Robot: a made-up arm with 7 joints. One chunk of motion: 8 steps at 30 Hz.
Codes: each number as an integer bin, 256 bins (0 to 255) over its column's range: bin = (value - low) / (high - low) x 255, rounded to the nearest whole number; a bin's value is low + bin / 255 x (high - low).
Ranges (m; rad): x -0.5..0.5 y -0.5..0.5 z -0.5..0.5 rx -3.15..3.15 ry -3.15..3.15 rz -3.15..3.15
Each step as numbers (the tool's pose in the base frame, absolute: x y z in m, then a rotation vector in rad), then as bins.
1 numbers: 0.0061 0.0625 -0.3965 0.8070 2.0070 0.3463
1 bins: 129 143 26 160 209 142
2 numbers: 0.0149 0.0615 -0.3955 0.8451 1.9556 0.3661
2 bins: 131 143 27 162 207 142
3 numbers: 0.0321 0.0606 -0.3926 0.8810 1.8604 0.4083
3 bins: 136 143 27 163 203 144
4 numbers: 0.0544 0.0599 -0.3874 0.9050 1.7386 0.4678
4 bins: 141 143 29 164 198 146
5 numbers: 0.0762 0.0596 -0.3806 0.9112 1.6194 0.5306
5 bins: 147 143 30 164 193 149
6 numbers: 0.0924 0.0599 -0.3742 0.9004 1.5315 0.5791
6 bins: 151 143 32 164 189 151
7 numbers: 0.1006 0.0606 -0.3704 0.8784 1.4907 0.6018
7 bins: 153 143 33 163 188 152
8 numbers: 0.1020 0.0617 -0.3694 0.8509 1.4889 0.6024
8 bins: 154 143 33 162 188 152
